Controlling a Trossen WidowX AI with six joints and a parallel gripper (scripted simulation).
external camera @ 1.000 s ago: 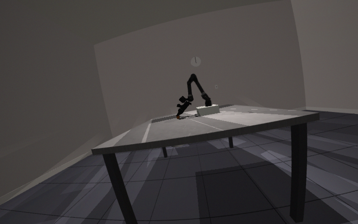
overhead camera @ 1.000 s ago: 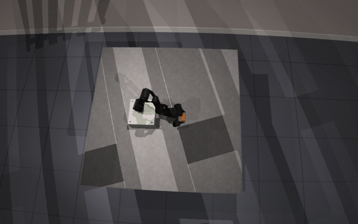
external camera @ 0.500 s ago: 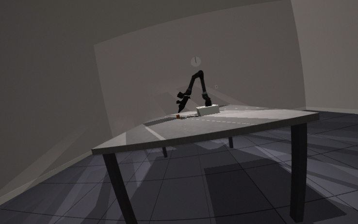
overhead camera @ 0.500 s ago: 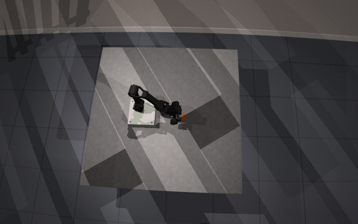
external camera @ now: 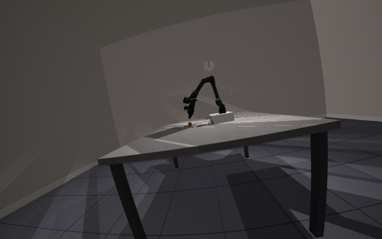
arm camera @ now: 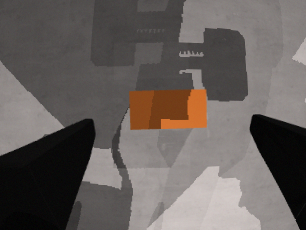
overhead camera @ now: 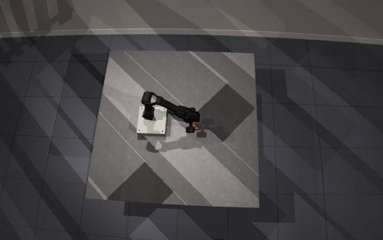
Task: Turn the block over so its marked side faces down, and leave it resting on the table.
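Now: the block 6 cm below my gripper tip.
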